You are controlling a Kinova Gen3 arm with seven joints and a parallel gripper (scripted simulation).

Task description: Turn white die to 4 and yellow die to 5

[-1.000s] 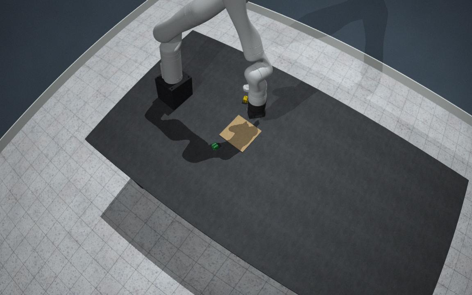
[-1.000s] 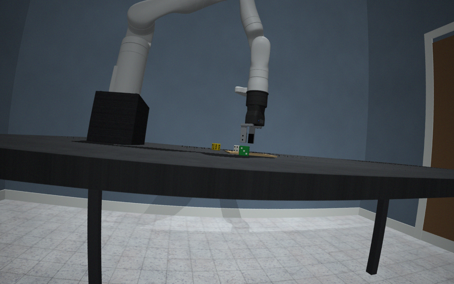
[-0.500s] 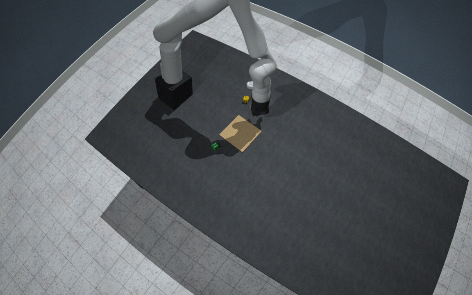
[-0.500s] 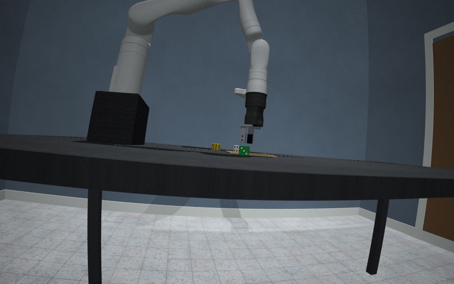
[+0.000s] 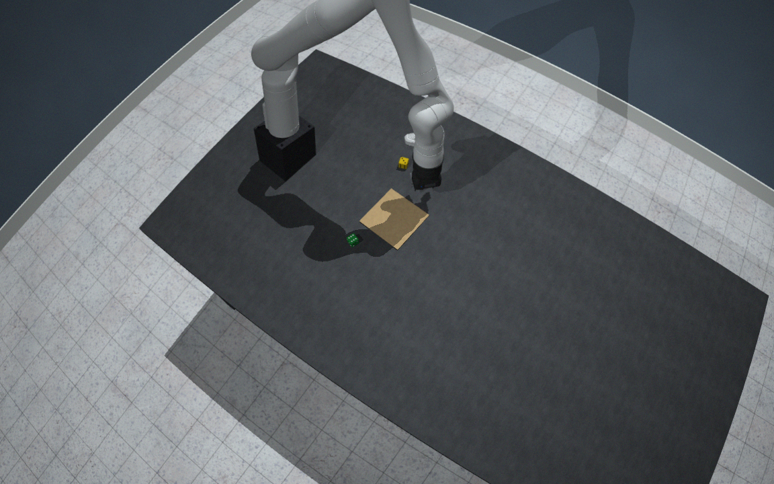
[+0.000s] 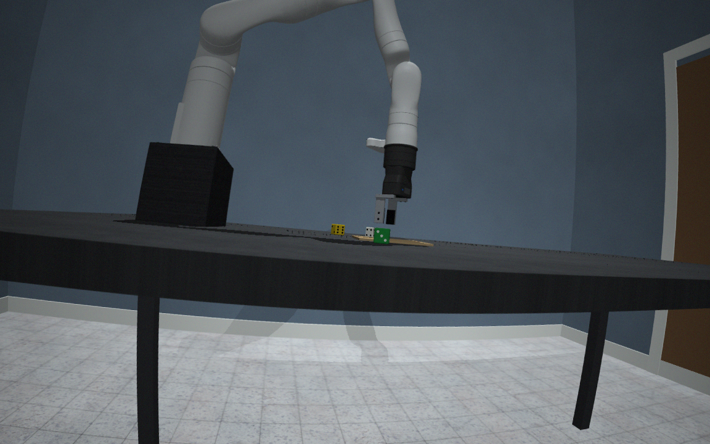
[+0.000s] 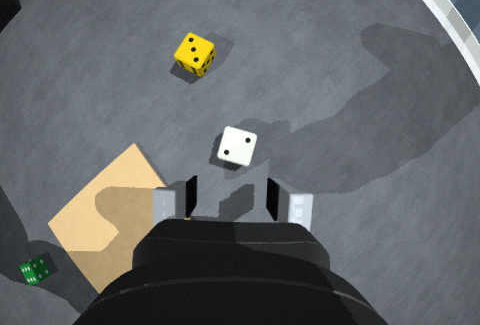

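Right now my hand is 20 mm past the white die, 30 mm to the right of it and 40 mm above it. Round my hand: green die: 100 mm behind, 230 mm to the right, 40 mm below; then yellow die: 100 mm behind, 60 mm to the left, 40 mm below; then tan mat: 30 mm behind, 110 mm to the right, 50 mm below.
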